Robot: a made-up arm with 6 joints.
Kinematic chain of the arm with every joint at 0, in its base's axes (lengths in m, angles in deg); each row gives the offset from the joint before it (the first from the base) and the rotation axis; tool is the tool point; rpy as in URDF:
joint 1: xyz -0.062 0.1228 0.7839 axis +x
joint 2: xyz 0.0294 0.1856 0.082 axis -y
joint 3: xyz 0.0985 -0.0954 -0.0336 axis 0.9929 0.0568 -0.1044
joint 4: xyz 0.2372 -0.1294 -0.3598 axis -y
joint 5: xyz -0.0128 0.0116 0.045 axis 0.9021 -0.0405 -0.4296
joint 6: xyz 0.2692 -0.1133 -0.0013 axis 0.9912 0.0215 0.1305
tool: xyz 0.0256 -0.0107 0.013 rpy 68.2 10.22 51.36
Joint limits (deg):
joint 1: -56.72..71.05
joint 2: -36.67..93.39
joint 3: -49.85..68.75
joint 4: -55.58..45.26
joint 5: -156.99..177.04
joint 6: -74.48..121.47
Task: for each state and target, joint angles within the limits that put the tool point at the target. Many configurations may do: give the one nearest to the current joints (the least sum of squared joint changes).
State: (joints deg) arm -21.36 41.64 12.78 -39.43 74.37 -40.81
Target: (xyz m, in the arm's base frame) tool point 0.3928 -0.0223 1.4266
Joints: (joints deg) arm -28.31 79.74 -31.87 -33.31 67.66 -41.27
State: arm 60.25 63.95 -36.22 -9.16 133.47 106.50
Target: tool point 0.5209 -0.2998 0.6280
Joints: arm 47.27 61.89 -40.66 -40.36 137.03 105.62
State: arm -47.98 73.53 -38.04 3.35 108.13 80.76
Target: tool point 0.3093 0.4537 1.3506
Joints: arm -55.95 65.25 -39.31 45.26 73.37 82.54
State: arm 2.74 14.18 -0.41 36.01 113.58 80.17
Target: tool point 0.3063 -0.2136 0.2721
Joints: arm -18.26 -23.99 -6.28 25.60 109.80 79.47
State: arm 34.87 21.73 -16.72 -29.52 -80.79 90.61
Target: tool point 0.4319 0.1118 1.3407
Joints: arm 0.46 66.60 -18.87 14.47 -75.00 88.64
